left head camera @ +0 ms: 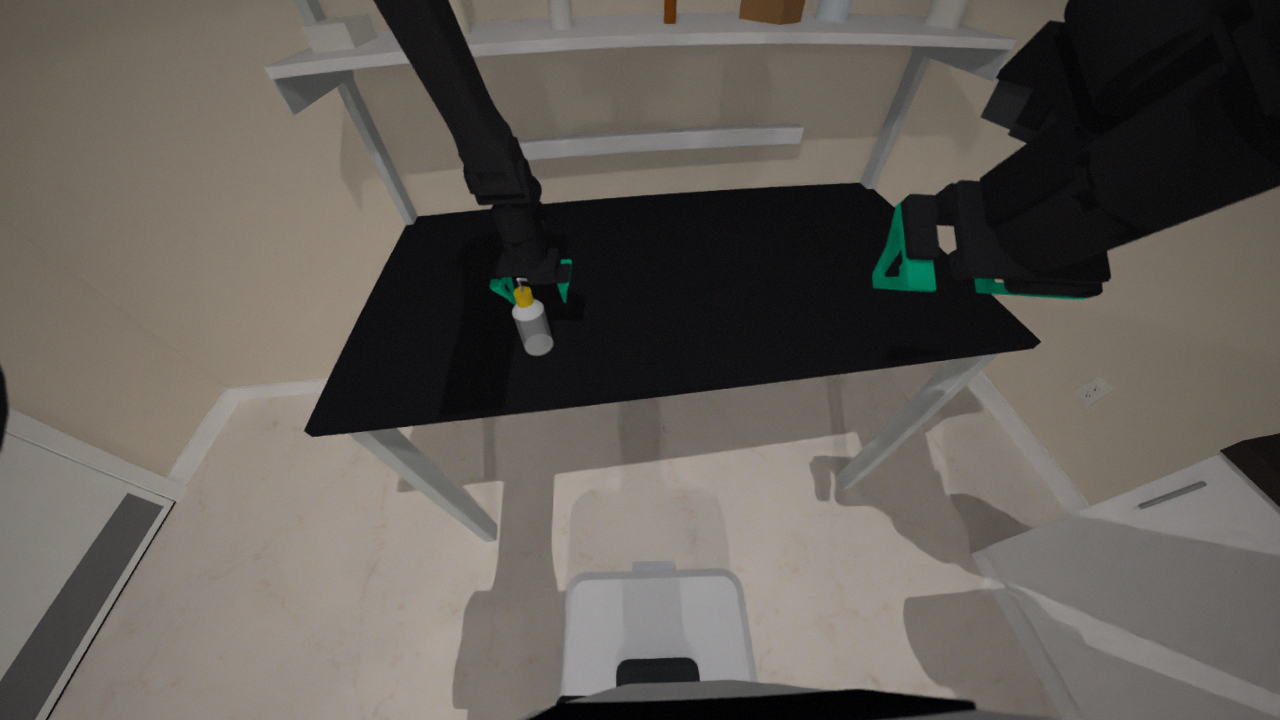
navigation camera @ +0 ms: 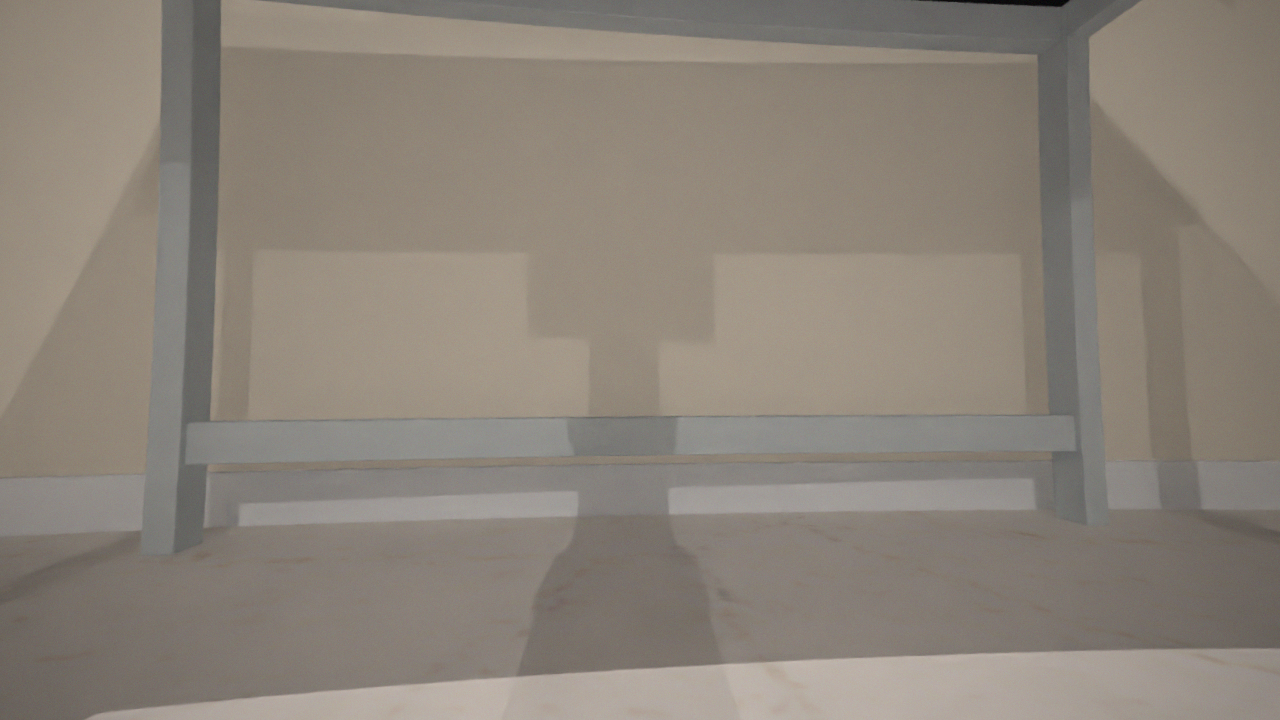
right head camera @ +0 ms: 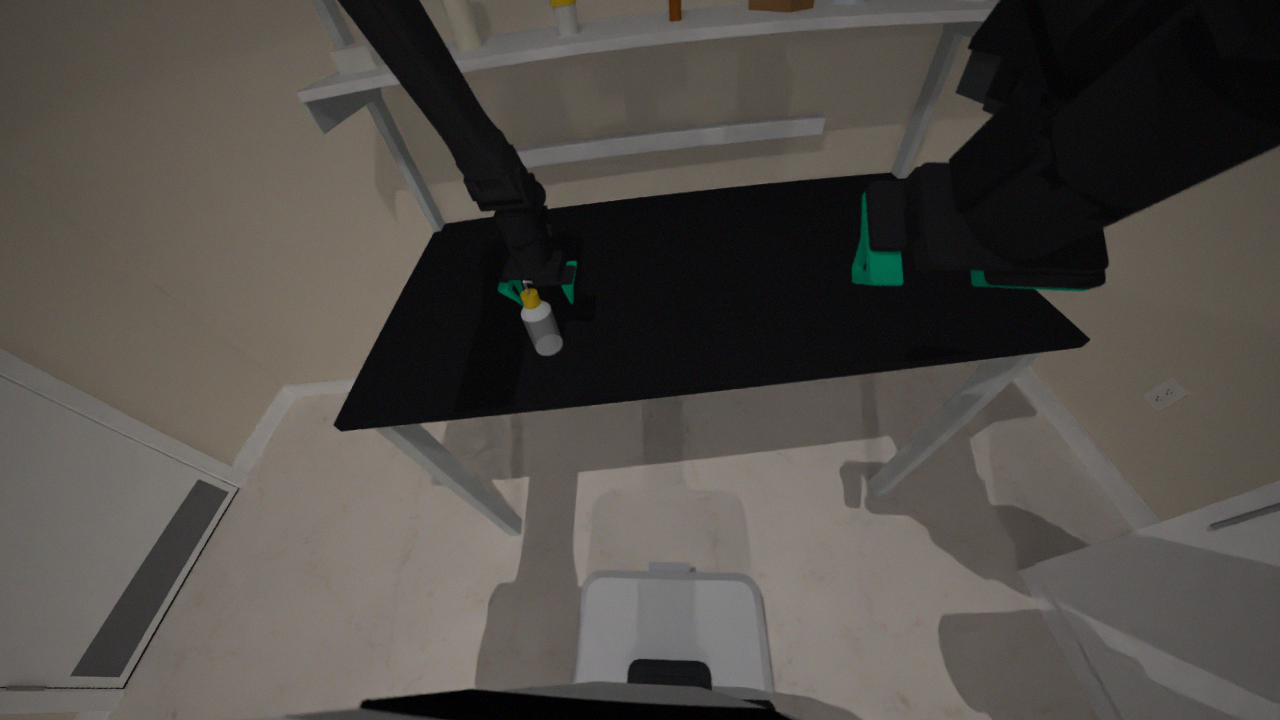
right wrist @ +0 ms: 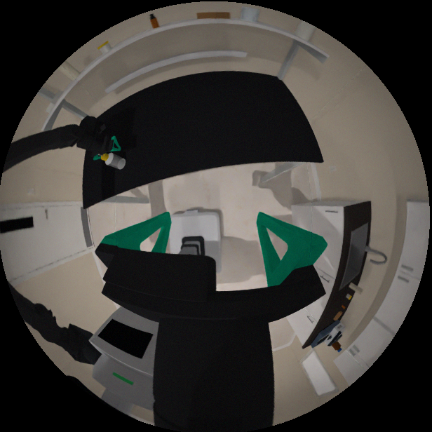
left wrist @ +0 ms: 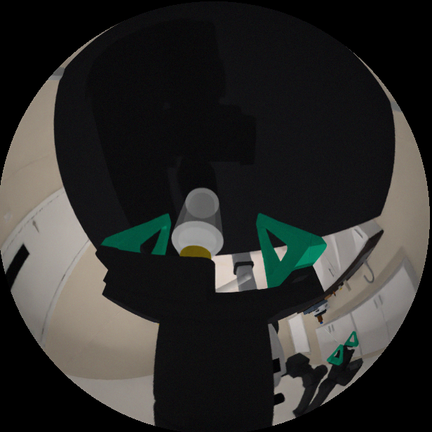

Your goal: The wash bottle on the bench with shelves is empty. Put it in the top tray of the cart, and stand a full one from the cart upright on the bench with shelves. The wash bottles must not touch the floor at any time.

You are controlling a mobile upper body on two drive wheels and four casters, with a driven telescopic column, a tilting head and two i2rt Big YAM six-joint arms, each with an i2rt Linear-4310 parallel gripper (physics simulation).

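Places are measured from the left arm's base along level axes (x ahead, y left, z up), in centimetres.
Pixels of known places: left gripper, between the fingertips: (left head camera: 540,302) (right head camera: 548,303); right gripper, between the fingertips: (left head camera: 925,283) (right head camera: 913,276).
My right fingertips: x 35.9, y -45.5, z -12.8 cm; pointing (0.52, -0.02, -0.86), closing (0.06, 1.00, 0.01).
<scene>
Ahead of a thing's pixels: the offset from my right fingertips to its top centre. "pt": to the spot under its first point. Level surfaces: height alone.
The white, translucent wash bottle with a yellow cap {dx +27.5, dy +45.5, dz -19.3 cm} (left head camera: 534,329) (right head camera: 543,329) (left wrist: 197,239) (right wrist: 116,161) stands upright on the black bench top {dz -36.7 cm} (left head camera: 716,286) (right head camera: 760,268) (left wrist: 310,125) (right wrist: 215,115), left of its middle. My left gripper (left head camera: 537,297) (right head camera: 546,301) (left wrist: 213,217) is open around the bottle's upper part. In the left wrist view the bottle lies between the fingers, nearer the left-hand one; the gripper body hides part of the cap. My right gripper (left head camera: 953,286) (right head camera: 939,279) (right wrist: 213,216) is open and empty, above the bench's right end. The cart and full bottles do not show.
A shelf board (left head camera: 626,41) with bottles and a brown box {pt dx +75.6, dy -3.3, dz +11.1 cm} (left head camera: 771,10) runs behind and above the bench. Bench legs (left head camera: 429,483) (navigation camera: 183,268) stand at the sides. My white base (left head camera: 716,617) is in front. A white cabinet (left head camera: 1118,555) stands at the right, a door (left head camera: 53,537) at the left.
</scene>
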